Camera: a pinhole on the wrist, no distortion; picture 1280 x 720 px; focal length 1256.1 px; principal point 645.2 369.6 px. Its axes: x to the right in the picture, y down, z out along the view. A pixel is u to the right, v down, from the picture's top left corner.
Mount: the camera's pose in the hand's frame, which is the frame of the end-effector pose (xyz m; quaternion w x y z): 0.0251 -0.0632 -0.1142 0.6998 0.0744 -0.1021 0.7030
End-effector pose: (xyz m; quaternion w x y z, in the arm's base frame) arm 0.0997 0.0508 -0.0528 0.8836 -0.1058 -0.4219 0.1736
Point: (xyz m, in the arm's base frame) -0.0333 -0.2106 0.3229
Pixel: 247.8 171.9
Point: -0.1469 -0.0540 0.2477
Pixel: 757.6 314.2
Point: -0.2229 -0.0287 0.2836
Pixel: 848.1 333.9
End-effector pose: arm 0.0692 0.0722 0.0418 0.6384 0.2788 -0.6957 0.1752
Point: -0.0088 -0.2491 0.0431
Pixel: 499.4 222.2
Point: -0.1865 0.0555 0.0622
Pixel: outside the picture
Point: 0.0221 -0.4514 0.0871
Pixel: 184.1 66.6
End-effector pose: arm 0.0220 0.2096 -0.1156 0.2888 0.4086 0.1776 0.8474
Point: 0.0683 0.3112 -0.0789
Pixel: 883.1 47.5
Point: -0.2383 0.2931 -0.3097
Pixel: behind the camera
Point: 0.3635 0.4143 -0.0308
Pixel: 514.4 363.9
